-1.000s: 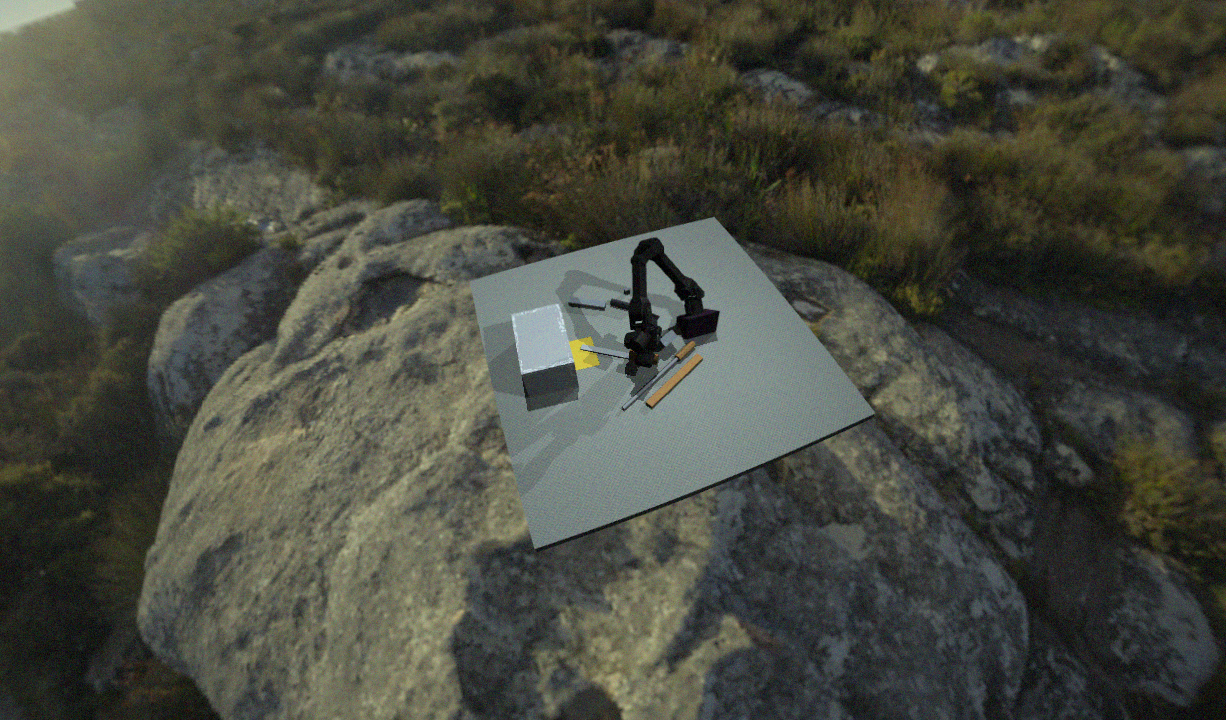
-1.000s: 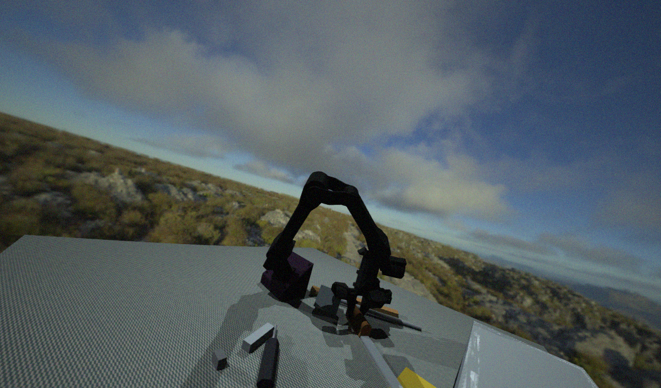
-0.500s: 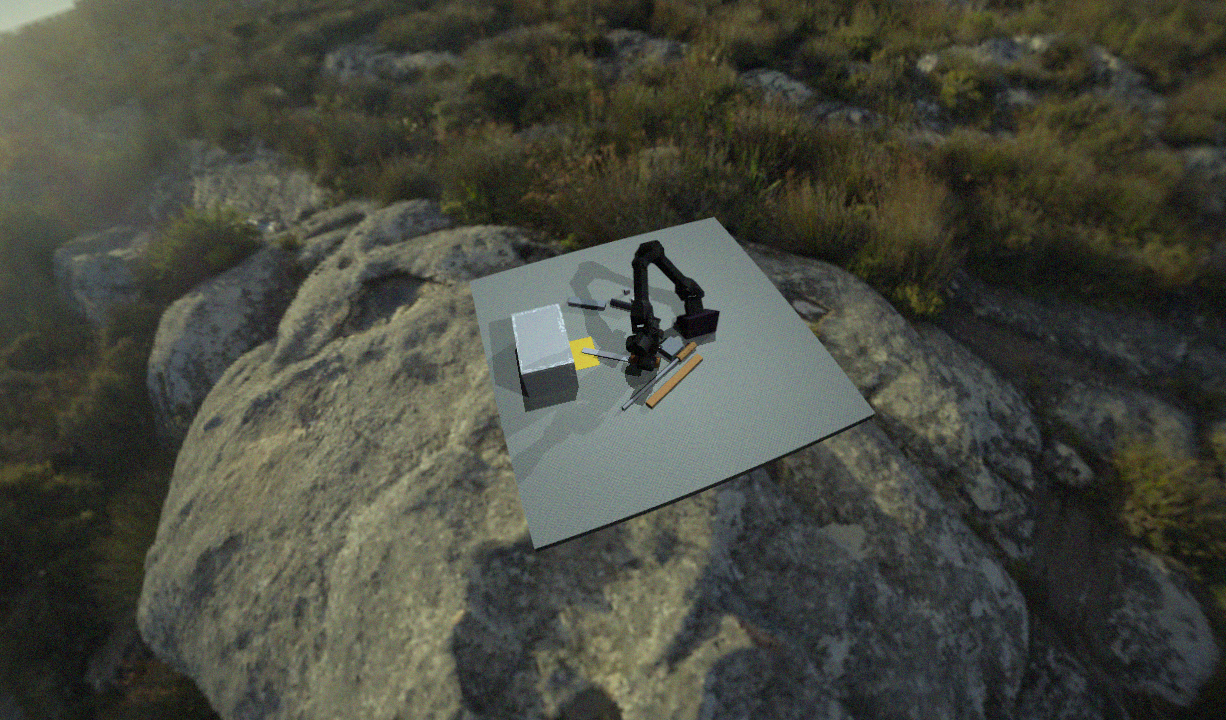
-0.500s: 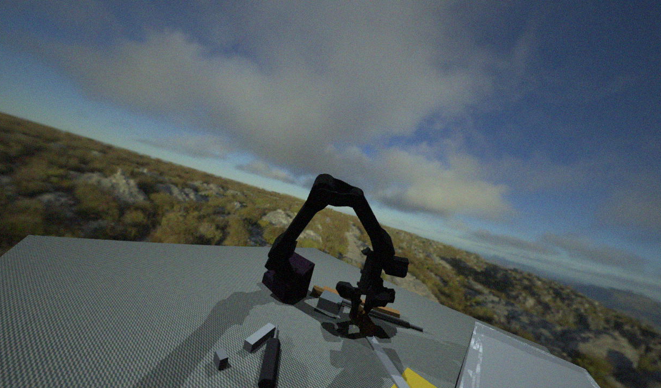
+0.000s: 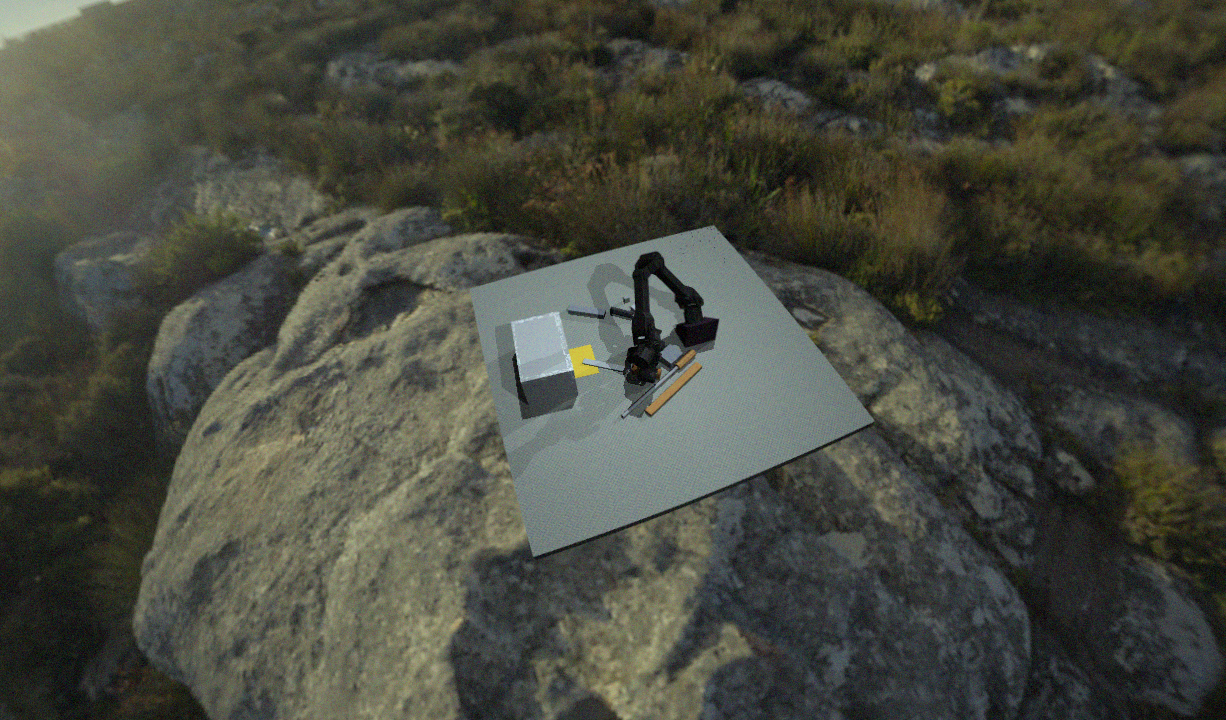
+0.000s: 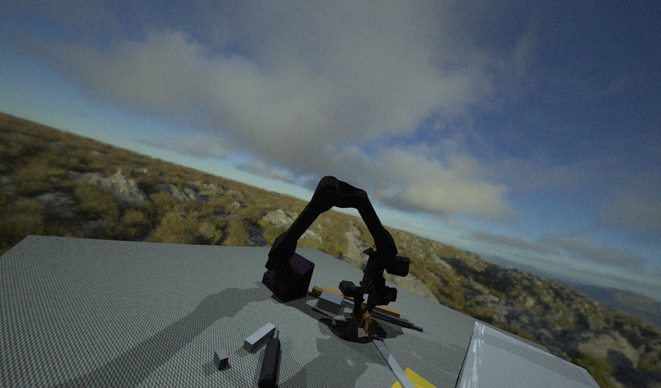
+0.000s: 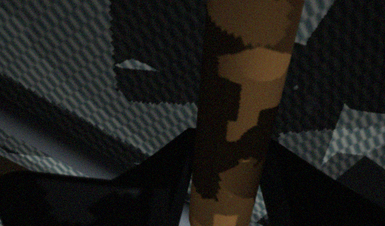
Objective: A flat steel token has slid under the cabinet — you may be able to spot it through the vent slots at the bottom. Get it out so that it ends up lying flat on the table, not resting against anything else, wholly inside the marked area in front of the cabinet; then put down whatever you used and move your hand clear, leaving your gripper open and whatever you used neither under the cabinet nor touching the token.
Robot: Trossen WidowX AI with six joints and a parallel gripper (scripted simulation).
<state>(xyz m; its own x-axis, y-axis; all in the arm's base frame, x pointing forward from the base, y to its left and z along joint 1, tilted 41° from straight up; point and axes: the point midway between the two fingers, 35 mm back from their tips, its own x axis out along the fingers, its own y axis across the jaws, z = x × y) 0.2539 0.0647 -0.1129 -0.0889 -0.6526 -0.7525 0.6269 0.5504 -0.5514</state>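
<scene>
The wooden stick is 10 cm to the left of my gripper tip and 5 cm behind it. From my gripper tip the other things lie so: grey bar (32 cm to the right, 10 cm behind); grey block (10 cm behind, 4 cm to the right, 1 cm above); small grey cube (41 cm to the right, 8 cm behind).
</scene>
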